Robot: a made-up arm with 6 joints. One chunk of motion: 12 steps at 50 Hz.
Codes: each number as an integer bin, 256 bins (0 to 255) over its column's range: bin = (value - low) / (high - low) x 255, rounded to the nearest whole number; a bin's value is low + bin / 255 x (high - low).
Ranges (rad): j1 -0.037..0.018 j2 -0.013..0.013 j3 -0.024..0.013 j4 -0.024..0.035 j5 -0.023..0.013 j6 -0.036..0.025
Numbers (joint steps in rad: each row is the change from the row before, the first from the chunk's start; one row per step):
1: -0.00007 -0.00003 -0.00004 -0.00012 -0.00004 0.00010
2: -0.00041 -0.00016 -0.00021 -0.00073 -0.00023 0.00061
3: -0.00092 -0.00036 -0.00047 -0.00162 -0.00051 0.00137
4: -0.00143 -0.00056 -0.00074 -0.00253 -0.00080 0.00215
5: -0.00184 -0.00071 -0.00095 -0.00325 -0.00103 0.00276
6: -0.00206 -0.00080 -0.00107 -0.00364 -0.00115 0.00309
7: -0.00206 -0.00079 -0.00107 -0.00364 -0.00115 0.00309
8: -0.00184 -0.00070 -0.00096 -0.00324 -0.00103 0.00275
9: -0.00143 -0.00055 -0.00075 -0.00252 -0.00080 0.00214
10: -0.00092 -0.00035 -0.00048 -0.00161 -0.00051 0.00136
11: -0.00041 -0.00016 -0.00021 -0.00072 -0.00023 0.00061
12: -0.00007 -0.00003 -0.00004 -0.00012 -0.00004 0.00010
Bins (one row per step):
1: 171 127 165 103 163 151
2: 170 126 164 101 161 153
3: 167 124 162 97 159 156
4: 165 122 160 93 157 159
5: 163 121 159 90 156 162
6: 162 120 158 88 155 163
7: 162 120 158 88 155 163
8: 163 121 159 90 156 162
9: 165 122 160 93 157 159
10: 167 124 162 97 159 156
11: 170 126 164 101 161 153
12: 171 127 165 103 163 151

